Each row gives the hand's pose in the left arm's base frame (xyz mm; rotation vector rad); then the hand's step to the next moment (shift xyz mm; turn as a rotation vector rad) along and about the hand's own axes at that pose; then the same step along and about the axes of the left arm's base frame.
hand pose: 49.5 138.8 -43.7 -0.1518 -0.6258 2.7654
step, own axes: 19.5 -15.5 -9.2 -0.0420 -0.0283 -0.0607
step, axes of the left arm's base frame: -12.8 23.1 -2.2 0.0576 0.0357 -0.0408
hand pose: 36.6 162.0 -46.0 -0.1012 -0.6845 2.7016
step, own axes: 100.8 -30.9 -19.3 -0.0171 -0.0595 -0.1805
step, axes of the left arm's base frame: -81.6 69.5 -0.7 0.0625 0.1238 -0.1311
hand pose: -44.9 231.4 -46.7 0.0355 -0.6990 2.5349
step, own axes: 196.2 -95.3 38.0 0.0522 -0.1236 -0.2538
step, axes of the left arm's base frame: -129.4 143.3 108.4 0.0406 0.2391 -0.1536
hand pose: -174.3 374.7 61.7 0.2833 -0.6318 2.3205
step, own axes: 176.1 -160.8 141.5 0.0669 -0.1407 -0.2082
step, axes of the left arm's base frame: -14.5 130.7 244.1 0.0427 0.2349 -0.1030
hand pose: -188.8 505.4 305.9 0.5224 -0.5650 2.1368
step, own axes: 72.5 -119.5 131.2 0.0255 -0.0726 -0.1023
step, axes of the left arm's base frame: 78.5 36.6 171.0 0.0279 0.1127 -0.0539
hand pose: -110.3 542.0 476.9 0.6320 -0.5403 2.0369
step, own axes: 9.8 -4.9 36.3 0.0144 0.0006 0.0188
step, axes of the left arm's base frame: 7.9 -12.9 34.8 -0.0029 -0.0023 0.0234
